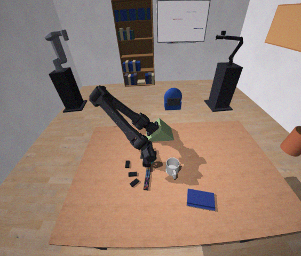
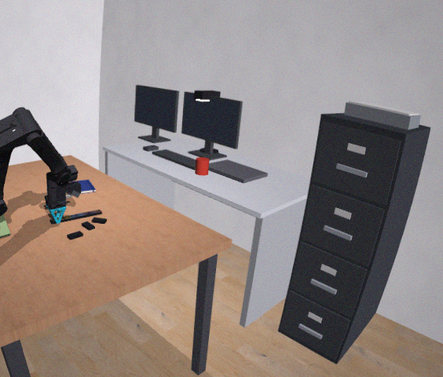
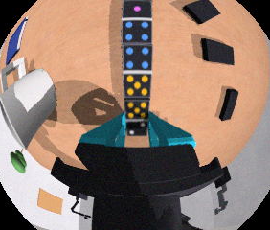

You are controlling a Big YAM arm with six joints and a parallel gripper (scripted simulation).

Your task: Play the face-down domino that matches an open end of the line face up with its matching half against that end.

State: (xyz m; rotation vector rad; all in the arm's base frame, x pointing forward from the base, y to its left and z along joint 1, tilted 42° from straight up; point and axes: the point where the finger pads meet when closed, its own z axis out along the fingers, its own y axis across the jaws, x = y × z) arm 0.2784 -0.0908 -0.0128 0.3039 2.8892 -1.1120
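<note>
My gripper is now right at the domino. Round my hand: blue book: 29 cm ahead, 27 cm to the left.
</note>
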